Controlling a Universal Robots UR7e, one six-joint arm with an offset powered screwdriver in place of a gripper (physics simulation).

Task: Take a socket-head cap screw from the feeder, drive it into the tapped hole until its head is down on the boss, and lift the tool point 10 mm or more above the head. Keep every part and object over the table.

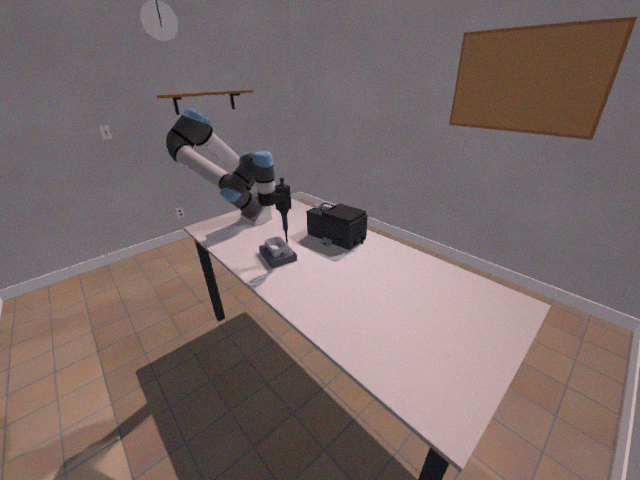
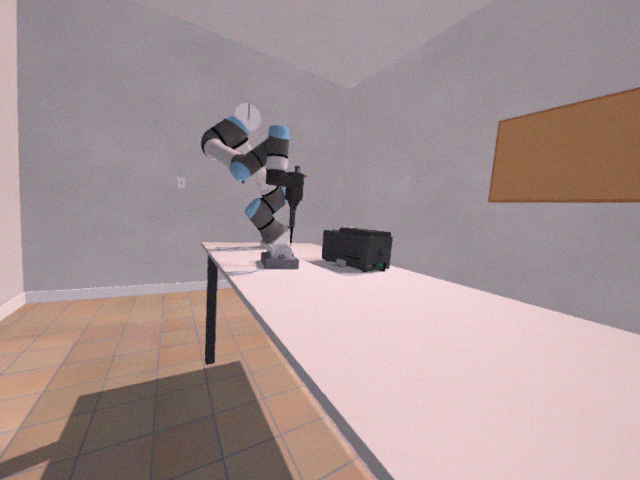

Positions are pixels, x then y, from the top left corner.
Scene:
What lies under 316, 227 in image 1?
A black box-shaped feeder.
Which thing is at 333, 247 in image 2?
A black box-shaped feeder.

